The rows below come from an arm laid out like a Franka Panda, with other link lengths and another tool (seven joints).
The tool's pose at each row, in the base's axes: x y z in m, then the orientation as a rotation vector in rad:
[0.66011 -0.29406 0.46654 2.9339 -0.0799 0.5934]
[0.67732 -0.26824 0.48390 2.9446 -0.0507 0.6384]
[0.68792 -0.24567 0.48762 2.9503 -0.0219 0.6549]
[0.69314 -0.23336 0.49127 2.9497 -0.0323 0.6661]
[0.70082 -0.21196 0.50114 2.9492 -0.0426 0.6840]
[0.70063 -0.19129 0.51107 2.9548 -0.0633 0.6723]
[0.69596 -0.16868 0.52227 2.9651 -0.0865 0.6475]
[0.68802 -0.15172 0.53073 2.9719 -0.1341 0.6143]
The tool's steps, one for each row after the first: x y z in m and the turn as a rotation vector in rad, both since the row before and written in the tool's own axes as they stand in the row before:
[0.02202 -0.02459 -0.01322 0.0229 0.0287 -0.0133]
[0.01106 -0.02257 -0.00199 0.0126 0.0109 -0.0161]
[0.00642 -0.01202 -0.00256 0.0004 0.0069 0.0075]
[0.01128 -0.02052 -0.00811 0.0020 0.0111 0.0081]
[0.00417 -0.01948 -0.01136 0.0000 -0.0091 0.0135]
[0.00028 -0.02105 -0.01468 0.0016 -0.0183 0.0149]
[-0.00423 -0.01545 -0.01287 -0.0057 -0.0239 0.0296]

